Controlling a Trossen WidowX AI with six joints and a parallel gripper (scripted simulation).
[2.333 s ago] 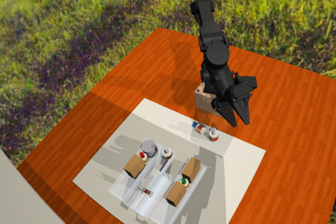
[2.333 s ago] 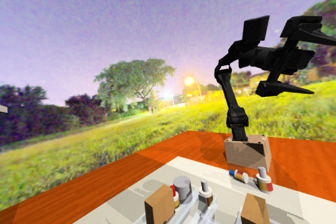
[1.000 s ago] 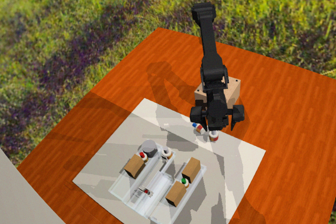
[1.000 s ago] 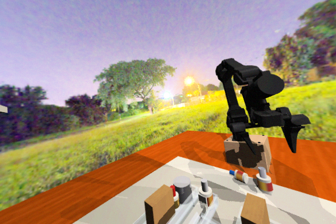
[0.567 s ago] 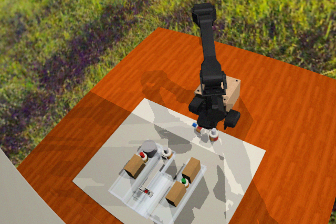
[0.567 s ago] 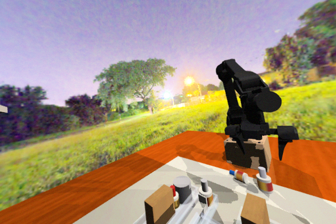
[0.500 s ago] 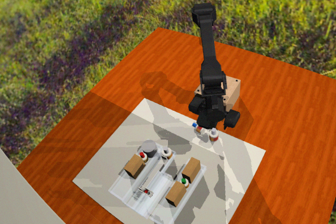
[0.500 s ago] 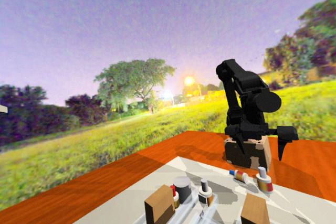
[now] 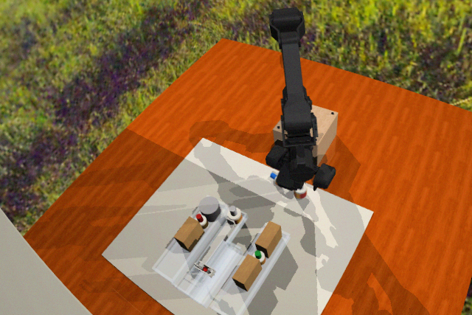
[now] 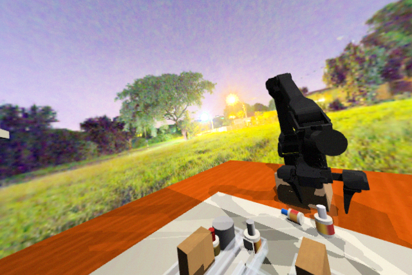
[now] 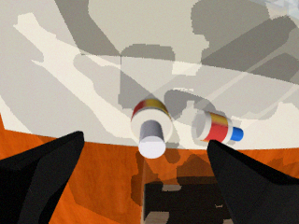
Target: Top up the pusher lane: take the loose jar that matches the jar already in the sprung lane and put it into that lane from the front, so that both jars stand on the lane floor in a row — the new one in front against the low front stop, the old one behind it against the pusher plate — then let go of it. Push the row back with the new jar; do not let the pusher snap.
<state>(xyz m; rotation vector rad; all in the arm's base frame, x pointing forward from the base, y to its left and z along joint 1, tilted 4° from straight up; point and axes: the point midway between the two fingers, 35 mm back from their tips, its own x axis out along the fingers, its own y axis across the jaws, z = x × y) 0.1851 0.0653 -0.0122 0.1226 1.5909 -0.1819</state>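
The grey cylinder is 14 cm ahead of my gripper tip, 23 cm to the right of it and 4 cm below it. From my gripper tip the other things lie so: clear lane tray 29 cm ahead, 15 cm to the right, 5 cm below; red mark 32 cm ahead, 15 cm to the right.
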